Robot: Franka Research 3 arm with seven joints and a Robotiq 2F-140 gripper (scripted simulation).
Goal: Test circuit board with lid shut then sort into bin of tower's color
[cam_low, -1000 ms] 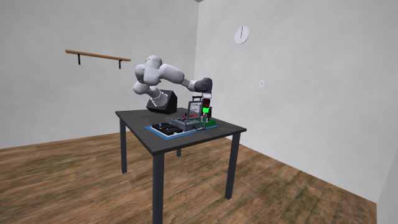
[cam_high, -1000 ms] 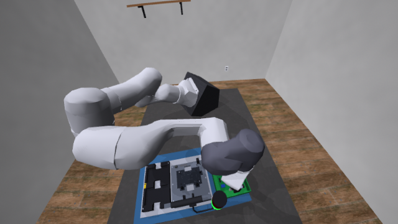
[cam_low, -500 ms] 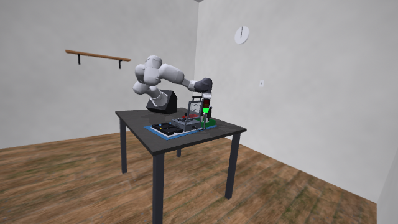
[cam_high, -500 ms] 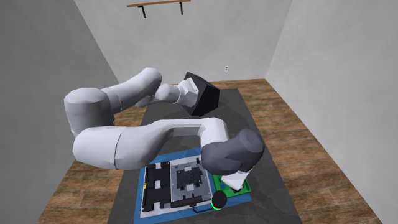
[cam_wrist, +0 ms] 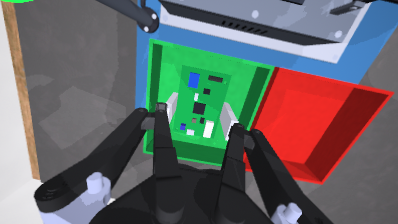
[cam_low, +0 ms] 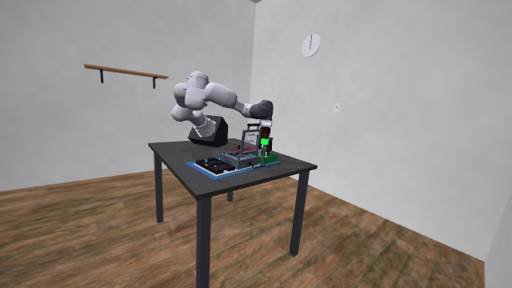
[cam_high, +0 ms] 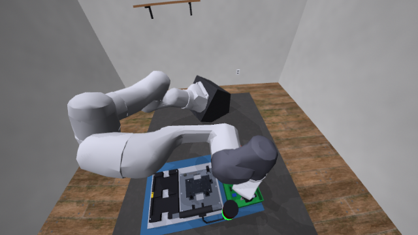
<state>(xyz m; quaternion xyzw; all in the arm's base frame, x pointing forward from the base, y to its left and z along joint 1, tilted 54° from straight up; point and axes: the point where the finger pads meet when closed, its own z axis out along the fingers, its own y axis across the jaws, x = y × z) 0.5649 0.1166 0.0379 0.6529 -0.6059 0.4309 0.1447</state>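
Now: hand 2 cm above the green bin. Also, from my hand: latch hook (13 cm to the right, 12 cm behind, 5 cm above); green circuit board (2 cm below); red bin (15 cm behind, 2 cm to the left, 2 cm below).
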